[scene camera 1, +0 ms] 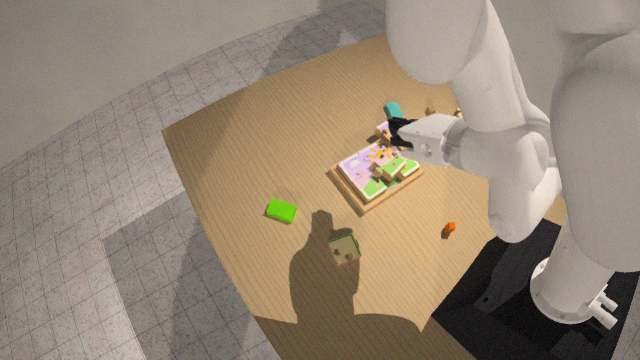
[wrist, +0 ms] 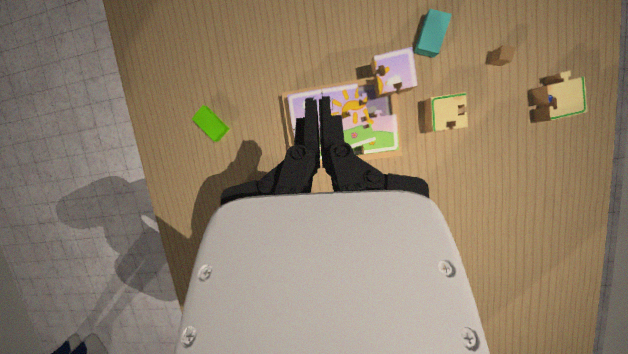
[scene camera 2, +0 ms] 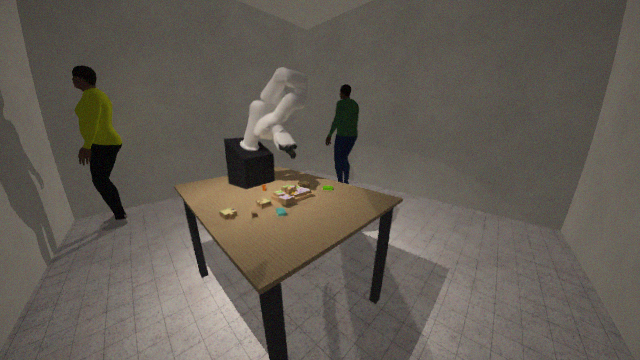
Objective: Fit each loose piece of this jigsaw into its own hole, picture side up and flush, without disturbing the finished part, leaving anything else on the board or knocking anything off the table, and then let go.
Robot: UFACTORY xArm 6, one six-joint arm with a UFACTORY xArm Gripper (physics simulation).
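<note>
The jigsaw board (scene camera 1: 392, 189) (wrist: 386, 154) has a dark open area at its upper right in the wrist view. A purple sun piece (scene camera 1: 383, 128) (wrist: 400, 67) lies picture up at that corner, touching or overlapping the rim; I cannot tell which. A green picture piece (scene camera 1: 393, 168) sits raised on top of the board. Plain pale pieces with green outlines lie face down: one (scene camera 1: 345, 251) in the person-shaped shadow, one (scene camera 2: 263, 202) (wrist: 442, 112) beside the board, one (scene camera 2: 228, 213) (wrist: 571, 97) farther off. My gripper (scene camera 1: 392, 131) (scene camera 2: 292, 155) (wrist: 318, 114) is shut, empty, high above the board, hiding part of it.
A teal block (scene camera 1: 394, 110) (scene camera 2: 281, 212) (wrist: 433, 32) lies near the purple piece. A brown block (scene camera 1: 431, 109) (scene camera 2: 254, 214) (wrist: 501, 54), a bright green block (scene camera 1: 281, 211) (scene camera 2: 327, 188) (wrist: 210, 123) and an orange block (scene camera 1: 450, 228) (scene camera 2: 264, 187) lie apart. Two people stand beyond the table.
</note>
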